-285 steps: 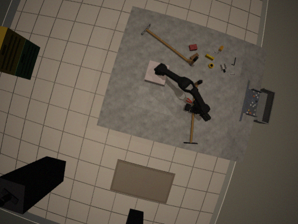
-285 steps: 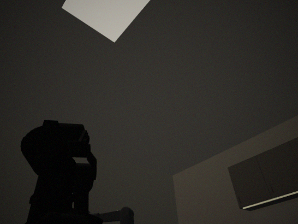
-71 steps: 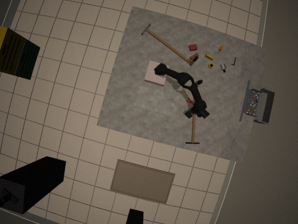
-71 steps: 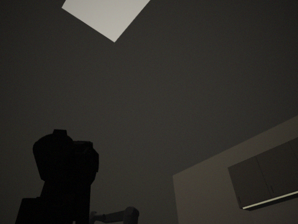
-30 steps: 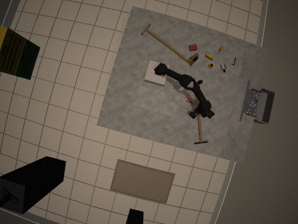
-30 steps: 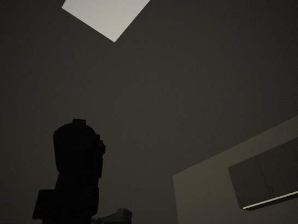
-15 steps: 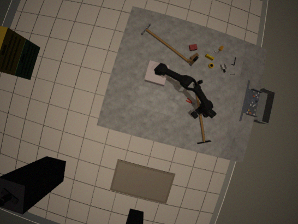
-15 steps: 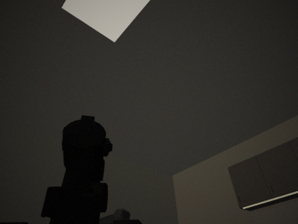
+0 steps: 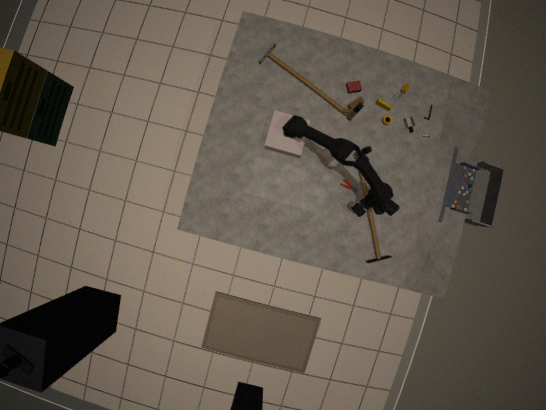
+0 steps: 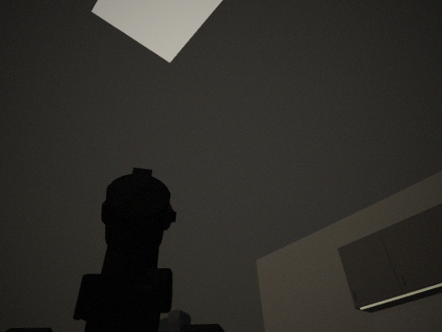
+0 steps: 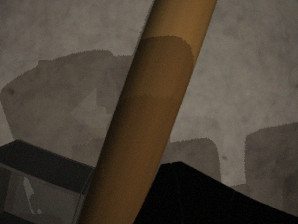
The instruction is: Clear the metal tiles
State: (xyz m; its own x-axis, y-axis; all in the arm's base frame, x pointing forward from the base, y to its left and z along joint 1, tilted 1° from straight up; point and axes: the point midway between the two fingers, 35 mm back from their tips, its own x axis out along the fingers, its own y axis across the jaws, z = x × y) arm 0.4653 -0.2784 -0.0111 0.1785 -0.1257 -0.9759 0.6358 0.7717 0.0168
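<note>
My gripper tip is now 20 mm short of the long scraper, 10 mm to the left of it and 50 mm below it. Round my gripper tip: yellow ring (50 mm ahead, 490 mm to the left); then brown block (150 mm behind, 530 mm to the left); then small box (30 mm ahead, 50 mm to the left).
</note>
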